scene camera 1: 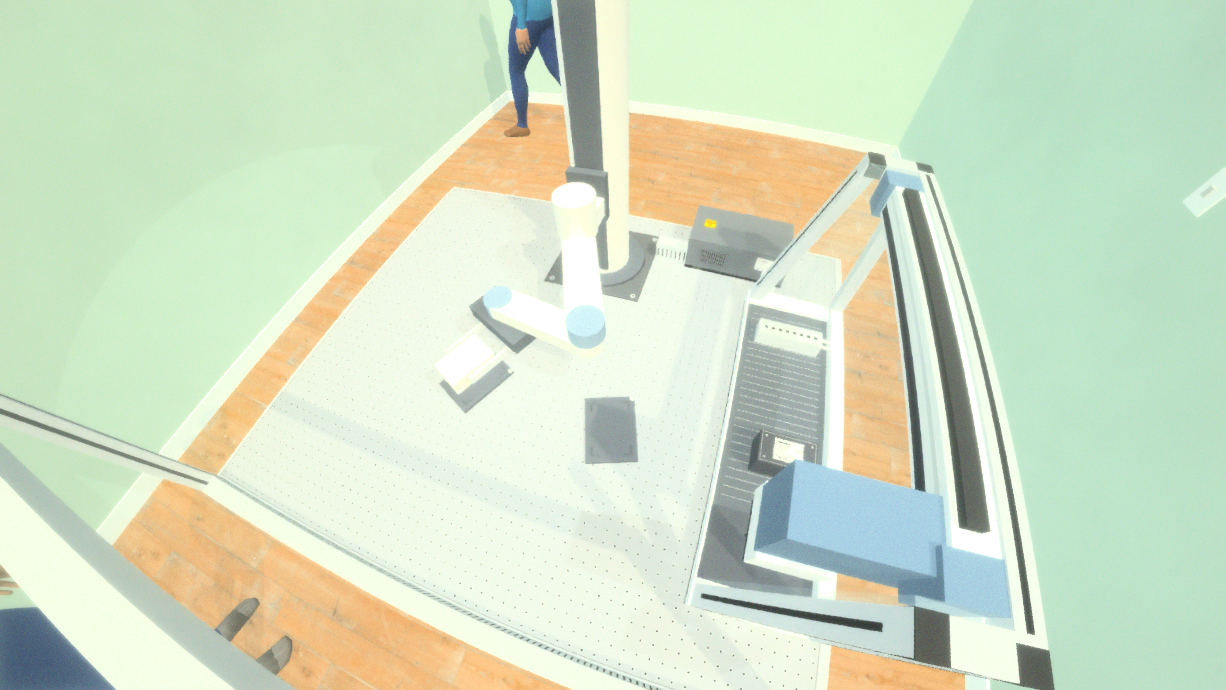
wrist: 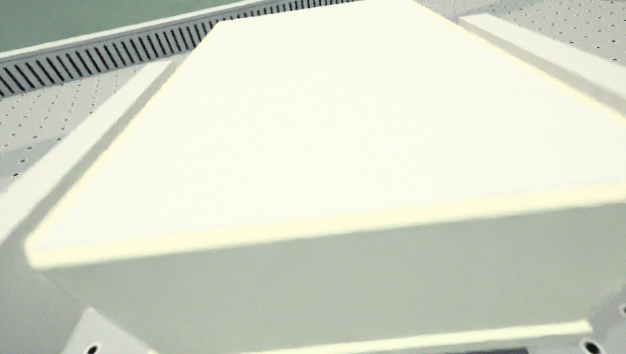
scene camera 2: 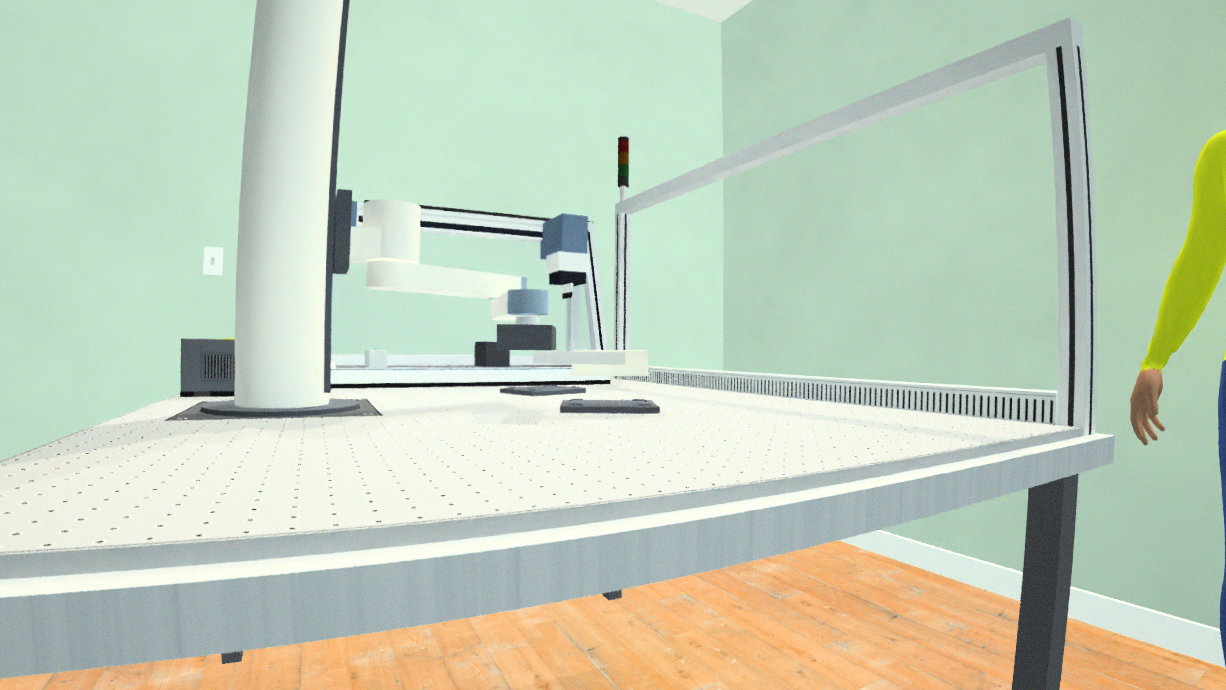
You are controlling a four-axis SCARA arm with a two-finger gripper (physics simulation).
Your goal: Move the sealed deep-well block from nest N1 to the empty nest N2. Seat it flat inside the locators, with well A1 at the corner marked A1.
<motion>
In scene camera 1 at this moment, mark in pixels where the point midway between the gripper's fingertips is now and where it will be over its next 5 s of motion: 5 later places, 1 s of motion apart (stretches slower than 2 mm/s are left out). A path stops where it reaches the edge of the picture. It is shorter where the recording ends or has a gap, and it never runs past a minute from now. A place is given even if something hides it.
The gripper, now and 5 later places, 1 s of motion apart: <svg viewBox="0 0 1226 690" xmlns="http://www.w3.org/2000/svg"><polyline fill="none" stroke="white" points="458,367 454,358 488,365 606,414 611,432 609,418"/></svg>
</motion>
